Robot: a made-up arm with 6 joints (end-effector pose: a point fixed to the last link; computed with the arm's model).
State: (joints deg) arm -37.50 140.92 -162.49 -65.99 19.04 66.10
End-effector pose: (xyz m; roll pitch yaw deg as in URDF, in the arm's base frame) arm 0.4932 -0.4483 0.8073 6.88 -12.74 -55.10
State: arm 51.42 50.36 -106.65 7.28 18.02 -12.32
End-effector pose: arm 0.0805 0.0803 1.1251 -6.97 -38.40 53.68
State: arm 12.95 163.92 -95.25 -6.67 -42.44 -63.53
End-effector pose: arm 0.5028 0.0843 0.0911 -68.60 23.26 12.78
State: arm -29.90 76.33 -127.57 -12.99 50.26 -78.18
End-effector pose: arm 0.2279 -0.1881 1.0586 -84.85 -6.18 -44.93
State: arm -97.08 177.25 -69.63 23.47 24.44 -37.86
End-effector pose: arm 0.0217 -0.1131 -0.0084 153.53 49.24 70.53
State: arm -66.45 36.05 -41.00 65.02 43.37 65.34
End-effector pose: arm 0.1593 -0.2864 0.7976 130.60 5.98 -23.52
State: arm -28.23 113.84 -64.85 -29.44 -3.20 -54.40
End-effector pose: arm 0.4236 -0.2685 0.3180 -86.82 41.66 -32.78
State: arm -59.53 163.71 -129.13 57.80 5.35 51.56
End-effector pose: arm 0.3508 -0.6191 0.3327 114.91 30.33 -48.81
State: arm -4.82 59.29 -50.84 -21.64 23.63 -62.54
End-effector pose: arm 0.4041 -0.0917 0.6390 -88.93 25.48 -19.76
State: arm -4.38 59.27 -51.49 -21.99 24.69 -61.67
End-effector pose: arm 0.4037 -0.0892 0.6433 -88.55 25.76 -19.90
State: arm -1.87 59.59 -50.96 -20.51 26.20 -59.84
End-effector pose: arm 0.4043 -0.0702 0.6349 -85.84 28.48 -17.61
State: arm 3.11 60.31 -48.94 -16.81 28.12 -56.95
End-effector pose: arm 0.4023 -0.0312 0.6115 -80.28 34.10 -12.14
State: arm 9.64 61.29 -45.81 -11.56 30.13 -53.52
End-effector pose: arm 0.3921 0.0193 0.5787 -72.45 41.54 -4.10
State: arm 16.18 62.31 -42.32 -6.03 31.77 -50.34
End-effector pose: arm 0.3730 0.0672 0.5452 -63.64 48.94 5.06
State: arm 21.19 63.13 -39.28 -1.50 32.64 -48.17
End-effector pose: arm 0.3524 0.1009 0.5182 -55.75 54.48 13.25
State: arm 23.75 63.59 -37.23 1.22 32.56 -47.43
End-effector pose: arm 0.3393 0.1167 0.5015 -50.94 57.25 18.27
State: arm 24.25 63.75 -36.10 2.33 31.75 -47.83
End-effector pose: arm 0.3354 0.1196 0.4931 -49.56 57.79 19.82
